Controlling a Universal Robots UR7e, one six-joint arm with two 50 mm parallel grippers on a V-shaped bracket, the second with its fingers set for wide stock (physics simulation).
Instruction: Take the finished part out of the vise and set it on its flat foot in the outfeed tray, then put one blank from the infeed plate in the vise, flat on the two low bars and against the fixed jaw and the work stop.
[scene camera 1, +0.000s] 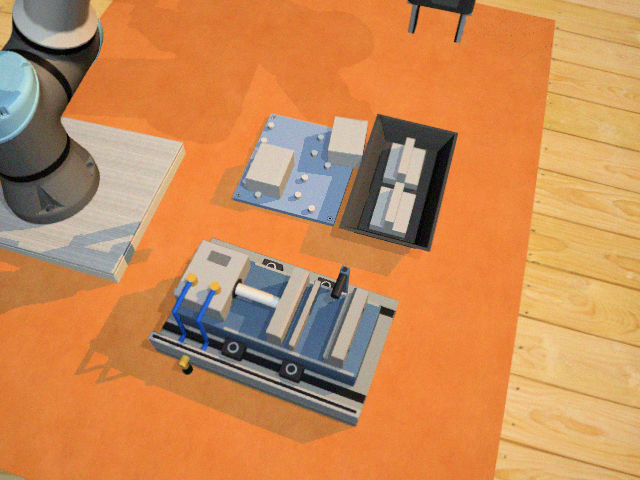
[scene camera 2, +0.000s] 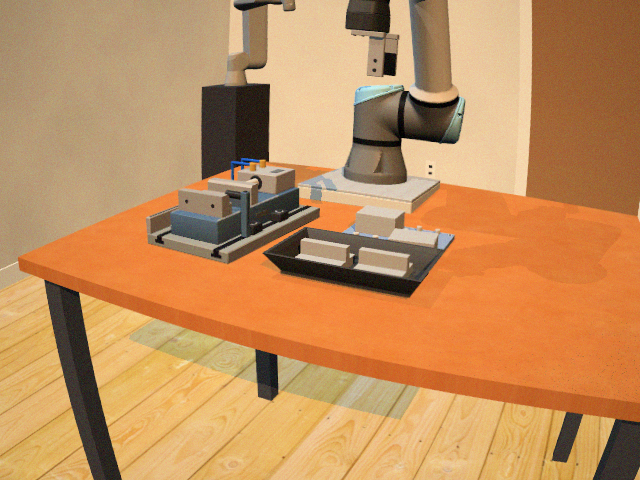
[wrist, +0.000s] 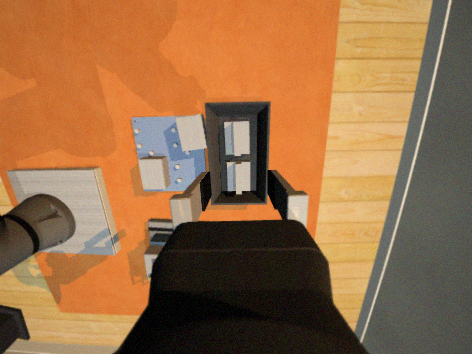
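Where they show: end effector, tool point: (scene camera 1: 437, 21) (scene camera 2: 382, 64) (wrist: 239, 188); arm's base, origin of the base link: (scene camera 1: 54, 185) (scene camera 2: 375, 177) (wrist: 51, 218).
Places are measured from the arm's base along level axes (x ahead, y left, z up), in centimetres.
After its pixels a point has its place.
Observation:
The vise (scene camera 1: 242, 335) @[x 41.6, y -8.4, z 3.6 cm] stands open, with no part between its moving jaw (scene camera 1: 288, 307) @[x 45.9, y -3.3, z 7.2 cm] and fixed jaw (scene camera 1: 350, 328) @[x 54.3, y -2.2, z 7.2 cm] (scene camera 2: 203, 202) @[x 54.6, y -0.4, z 5.7 cm]. A low bar (scene camera 1: 305, 316) @[x 48.1, y -2.8, z 5.5 cm] shows in the gap. The work stop (scene camera 1: 340, 284) @[x 50.3, y 2.8, z 7.1 cm] (scene camera 2: 244, 214) @[x 50.5, y 5.3, z 3.6 cm] is at one side. Two finished parts (scene camera 1: 404, 210) @[x 52.0, y 22.3, z 0.1 cm] (scene camera 1: 413, 160) @[x 49.4, y 32.1, z 0.1 cm] with upright ribs sit feet-down in the black outfeed tray (scene camera 1: 369, 170) @[x 43.9, y 26.7, z 0.2 cm] (scene camera 2: 341, 276) @[x 55.1, y 27.9, z -0.1 cm] (wrist: 213, 150) @[x 43.4, y 27.2, z 0.8 cm]. Two blanks (scene camera 1: 269, 167) @[x 30.0, y 18.4, z 2.0 cm] (scene camera 1: 348, 139) @[x 38.5, y 29.6, z 1.9 cm] (wrist: 154, 172) @[x 30.3, y 19.8, z 2.0 cm] (wrist: 191, 132) @[x 38.2, y 30.5, z 2.0 cm] rest on the blue infeed plate (scene camera 1: 323, 191) @[x 38.6, y 20.6, z -1.6 cm] (wrist: 160, 125) @[x 29.7, y 30.5, z -1.6 cm]. My gripper (scene camera 1: 435, 36) @[x 49.0, y 29.9, z 29.9 cm] (wrist: 239, 182) @[x 49.0, y 29.9, z 29.9 cm] is open and empty, high above the table.
The infeed plate carries several small round pegs and lies close beside the tray. Blue hoses (scene camera 1: 199, 320) @[x 37.2, y -10.7, z 8.4 cm] rise at the vise's cylinder end. The arm's base board (scene camera 1: 149, 170) @[x 12.4, y 9.6, z 0.5 cm] (scene camera 2: 372, 191) @[x 13.3, y 7.3, z 0.5 cm] (wrist: 75, 210) @[x 8.0, y 4.3, z 0.3 cm] stands near both. A second arm (scene camera 2: 255, 38) stands on a dark pedestal (scene camera 2: 235, 129) behind.

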